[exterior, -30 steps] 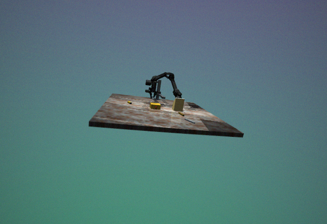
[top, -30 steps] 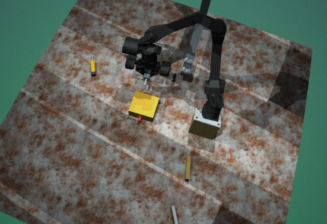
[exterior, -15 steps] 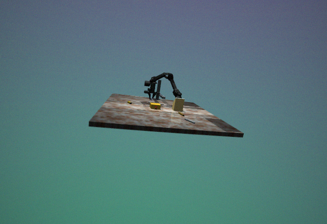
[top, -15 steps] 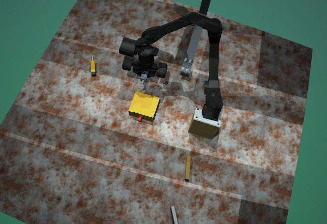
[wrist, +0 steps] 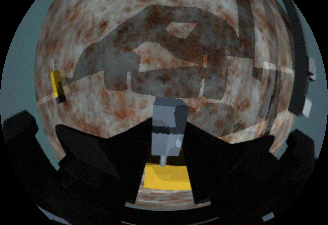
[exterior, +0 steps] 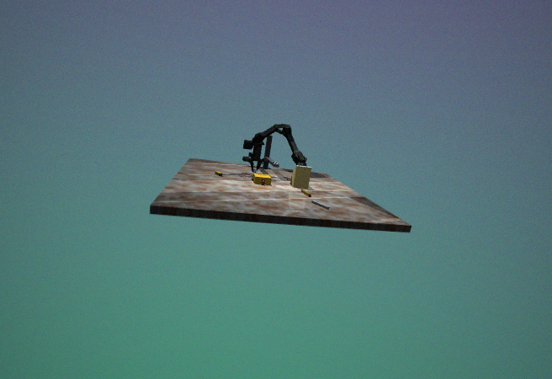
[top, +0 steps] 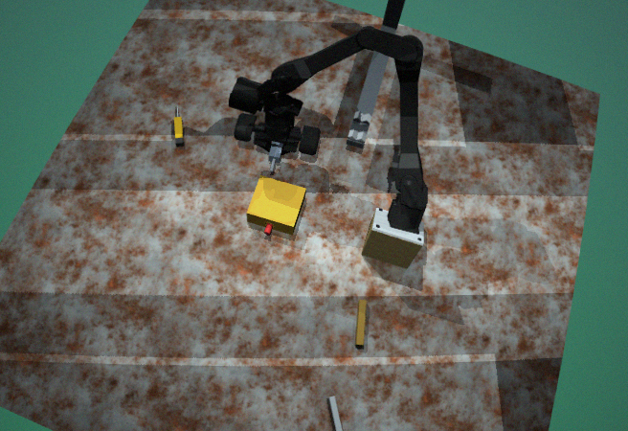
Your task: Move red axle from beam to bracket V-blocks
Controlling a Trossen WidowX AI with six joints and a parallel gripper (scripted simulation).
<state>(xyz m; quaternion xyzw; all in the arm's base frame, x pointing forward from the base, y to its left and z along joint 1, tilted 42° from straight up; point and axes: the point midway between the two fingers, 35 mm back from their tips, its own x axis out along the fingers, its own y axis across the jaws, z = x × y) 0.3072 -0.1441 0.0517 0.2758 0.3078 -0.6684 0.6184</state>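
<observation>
Right now the yellow beam is 30 mm behind my gripper tip, 120 mm to the left of it and 20 mm below it. The rest, counted from my gripper tip: grey bar: 260 mm behind, 570 mm to the left, 40 mm below.
</observation>
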